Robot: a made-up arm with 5 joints.
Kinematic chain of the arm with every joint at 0, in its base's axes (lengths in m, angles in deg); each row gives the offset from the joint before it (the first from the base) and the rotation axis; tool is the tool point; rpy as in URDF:
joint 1: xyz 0.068 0 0.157 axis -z
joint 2: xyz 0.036 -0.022 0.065 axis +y
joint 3: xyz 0.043 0 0.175 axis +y
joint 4: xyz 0.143 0 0.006 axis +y
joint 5: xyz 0.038 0.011 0 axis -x
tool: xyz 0 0 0 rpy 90 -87.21 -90
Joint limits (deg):
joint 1: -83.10..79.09
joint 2: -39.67..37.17
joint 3: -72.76..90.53
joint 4: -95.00..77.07
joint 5: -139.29..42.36
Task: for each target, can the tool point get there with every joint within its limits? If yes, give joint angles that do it. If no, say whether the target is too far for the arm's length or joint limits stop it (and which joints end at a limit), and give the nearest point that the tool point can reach.
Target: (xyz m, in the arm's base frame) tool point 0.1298 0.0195 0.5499
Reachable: yes | joints -27.28 -26.11 -26.48 -61.98 -118.97
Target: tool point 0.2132 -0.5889 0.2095
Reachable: no: too far | nearest point 0.1518 -0.3398 0.2846 | short by 0.267 m
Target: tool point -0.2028 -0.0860 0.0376
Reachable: no: joint limits stop it (at a limit: joint 1, joint 2) | nearest point 0.0757 -0.0980 0.1721 | short by 0.310 m
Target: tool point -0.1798 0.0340 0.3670
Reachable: no: joint limits stop it (at a limit: joint 2, joint 3, joint 4) | nearest point -0.0676 0.0186 0.4965 | short by 0.172 m
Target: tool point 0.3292 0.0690 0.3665
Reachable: yes | joints -17.14 5.73 -2.20 32.86 -92.99
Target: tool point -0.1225 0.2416 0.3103
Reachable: no: joint limits stop it (at a limit: joint 1) | nearest point 0.1050 0.2141 0.3103 | short by 0.229 m
